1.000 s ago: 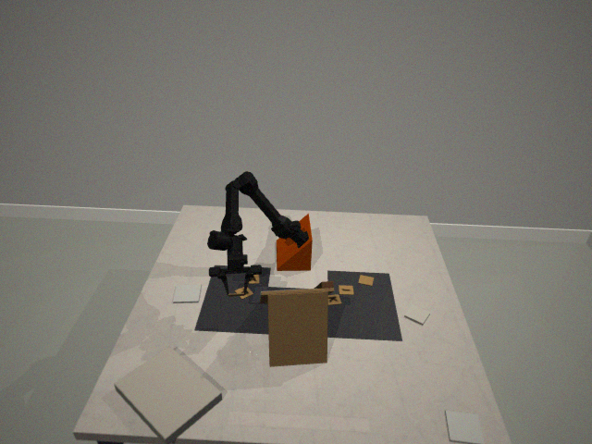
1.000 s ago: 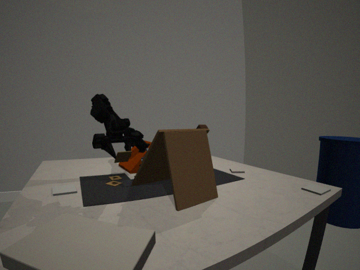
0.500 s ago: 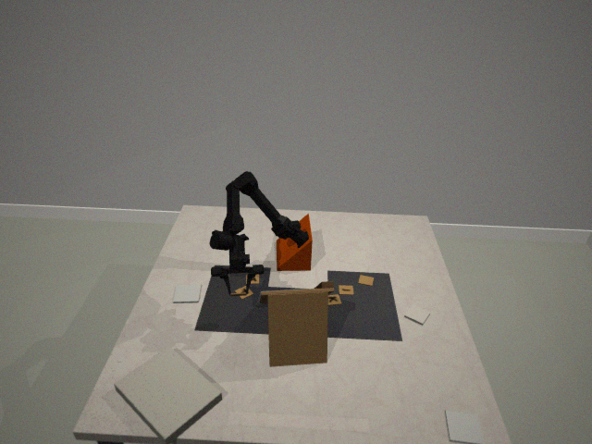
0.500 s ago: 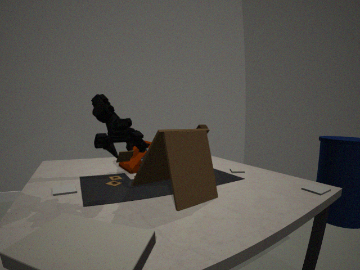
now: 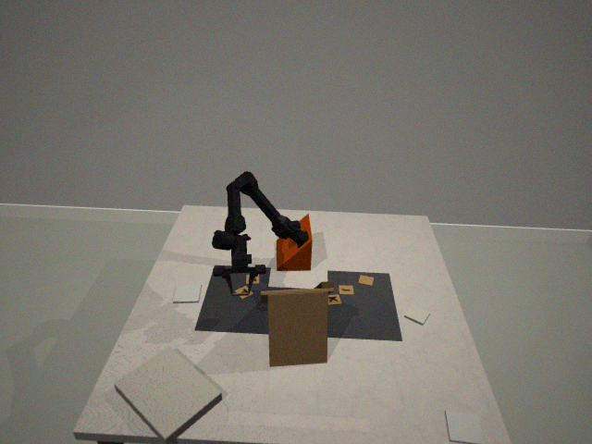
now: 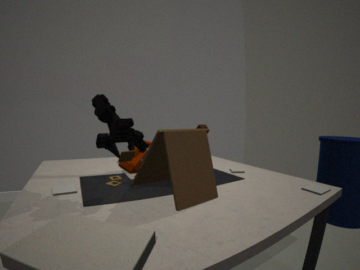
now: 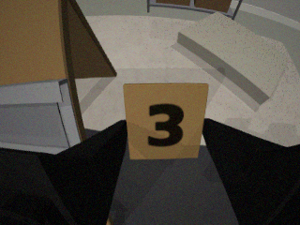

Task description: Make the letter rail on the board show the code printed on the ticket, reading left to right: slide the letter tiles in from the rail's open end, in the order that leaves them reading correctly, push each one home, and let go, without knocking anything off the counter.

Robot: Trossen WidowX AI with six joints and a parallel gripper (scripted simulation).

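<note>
The white ticket lies 20 cm to the left of my gripper tip, 8 cm below it and 6 cm behind it. The rest, counted from my gripper tip: tile marked p: 19 cm behind, 16 cm below, 1 cm to the left; then dark mat: 23 cm to the left, 16 cm below, 16 cm behind; then tan tile marked 3: right at my gripper tip.
</note>
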